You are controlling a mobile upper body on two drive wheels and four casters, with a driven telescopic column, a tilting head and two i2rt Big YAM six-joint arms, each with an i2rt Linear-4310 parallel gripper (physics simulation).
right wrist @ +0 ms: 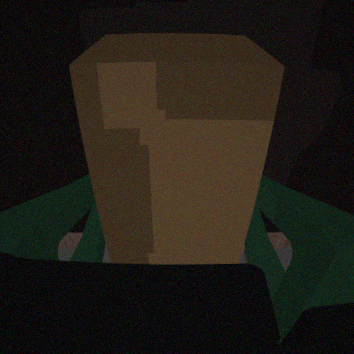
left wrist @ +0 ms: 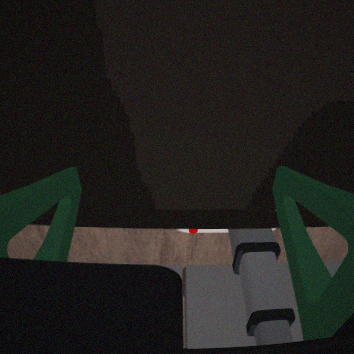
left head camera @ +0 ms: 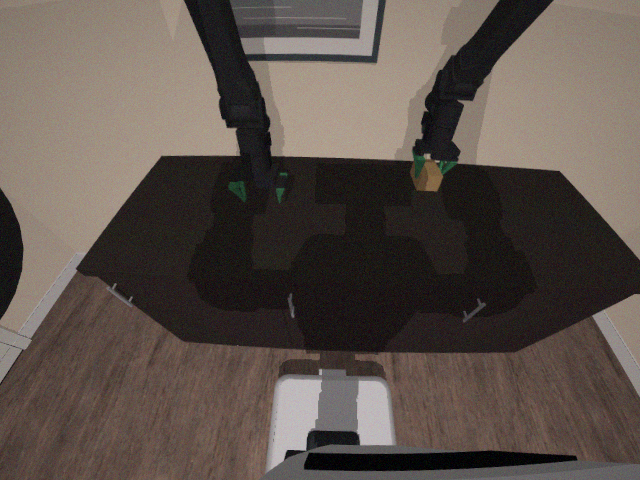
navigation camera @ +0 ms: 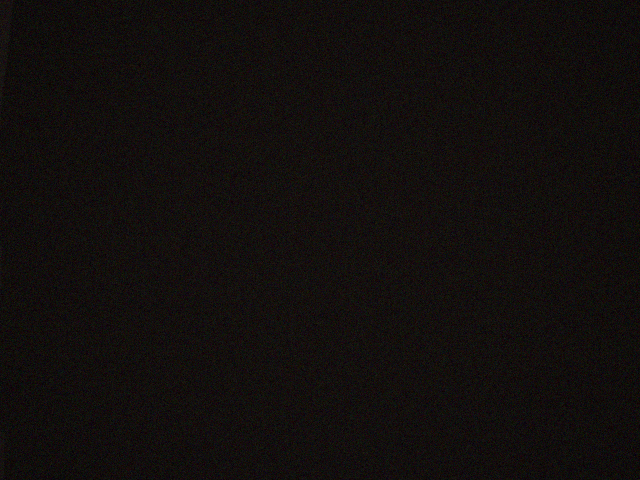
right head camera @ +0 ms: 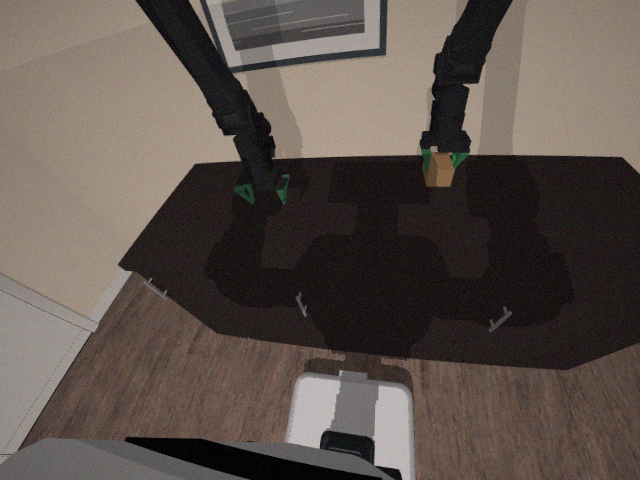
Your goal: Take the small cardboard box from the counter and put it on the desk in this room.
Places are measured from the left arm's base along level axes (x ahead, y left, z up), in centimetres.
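Pixels of known places: left gripper, fingertip midpoint: (left wrist: 176, 177) (left head camera: 262, 201) (right head camera: 269, 203); right gripper, fingertip midpoint: (right wrist: 174, 176) (left head camera: 426, 178) (right head camera: 438, 172).
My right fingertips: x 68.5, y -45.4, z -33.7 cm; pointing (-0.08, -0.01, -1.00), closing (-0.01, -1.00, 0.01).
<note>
Behind a point stands the place of what it marks.
The small tan cardboard box (left head camera: 432, 182) {x 65.5, y -46.0, z -32.8 cm} (right head camera: 438, 178) {x 65.5, y -44.9, z -33.2 cm} (right wrist: 200, 175) {x 70.8, y -46.3, z -31.0 cm} is between the green fingers of my right gripper (left head camera: 429, 173) {x 68.5, y -45.4, z -33.7 cm} (right head camera: 440, 168) {x 68.5, y -45.4, z -33.7 cm} (right wrist: 174, 176) {x 68.5, y -45.4, z -33.7 cm}, which is shut on it. The box is near the back edge of the dark counter (left head camera: 129, 227) {x 61.2, y 48.4, z -50.0 cm} (right head camera: 170, 227) {x 62.0, y 44.9, z -50.0 cm} and looks raised above its top. My left gripper (left head camera: 262, 199) {x 61.0, y 0.7, z -37.5 cm} (right head camera: 267, 201) {x 61.0, y 0.7, z -37.5 cm} (left wrist: 176, 177) {x 61.0, y 0.7, z -37.5 cm} is open and empty over the back left part of the counter. A desk cannot be made out in these views.
The wall with a framed picture (left head camera: 310, 57) {x 102.6, y -10.8, z -12.8 cm} (right head camera: 310, 60) {x 102.6, y -8.4, z -13.2 cm} rises behind the counter. Metal handles (left head camera: 120, 295) (right head camera: 500, 320) {x 42.3, y -66.1, z -65.2 cm} stick out from the counter's front. My white base (left head camera: 294, 413) {x 16.3, y -6.2, z -115.0 cm} (right head camera: 315, 413) {x 15.8, y -8.1, z -115.0 cm} stands before it on the wood floor. A black rounded object (left head camera: 7, 253) is at the left edge.
</note>
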